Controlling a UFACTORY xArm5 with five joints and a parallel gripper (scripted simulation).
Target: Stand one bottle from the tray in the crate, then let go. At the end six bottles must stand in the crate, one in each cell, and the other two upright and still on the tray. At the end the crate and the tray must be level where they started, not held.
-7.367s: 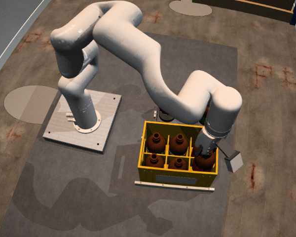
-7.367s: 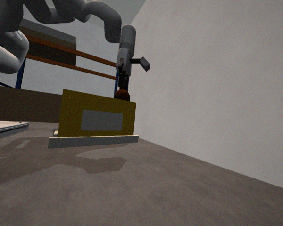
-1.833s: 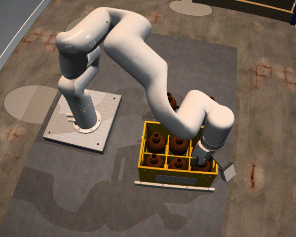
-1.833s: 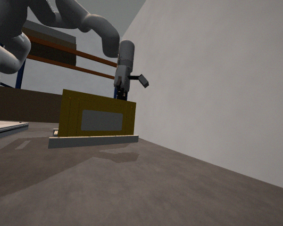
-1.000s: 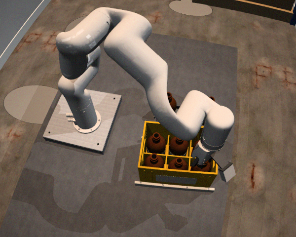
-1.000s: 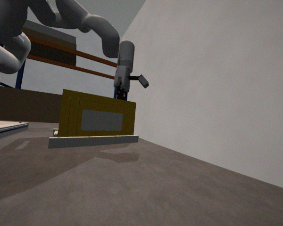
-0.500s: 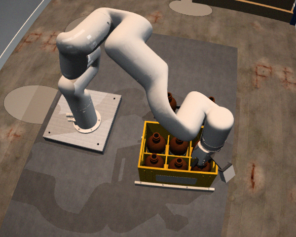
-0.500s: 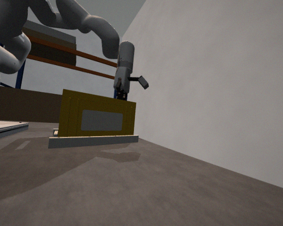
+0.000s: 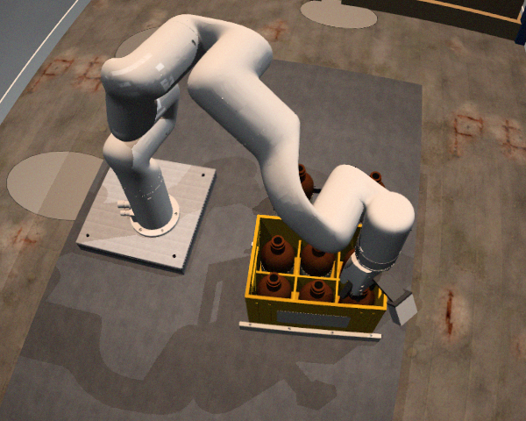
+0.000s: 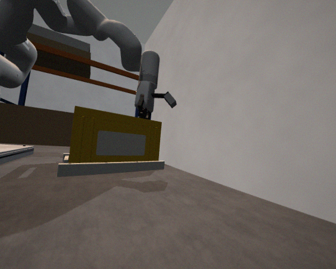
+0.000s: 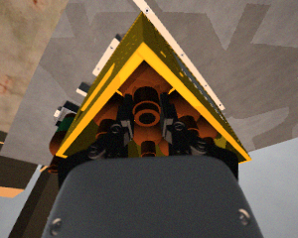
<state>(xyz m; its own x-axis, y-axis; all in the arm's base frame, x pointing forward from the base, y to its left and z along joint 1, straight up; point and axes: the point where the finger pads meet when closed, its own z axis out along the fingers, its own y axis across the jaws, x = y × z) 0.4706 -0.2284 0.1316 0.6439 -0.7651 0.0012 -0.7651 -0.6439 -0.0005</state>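
The yellow crate is 8 cm behind my hand, 5 cm to the left of it and 8 cm below it. The rest, counted from my hand: tray: 4 cm behind, 28 cm to the left, 15 cm below.
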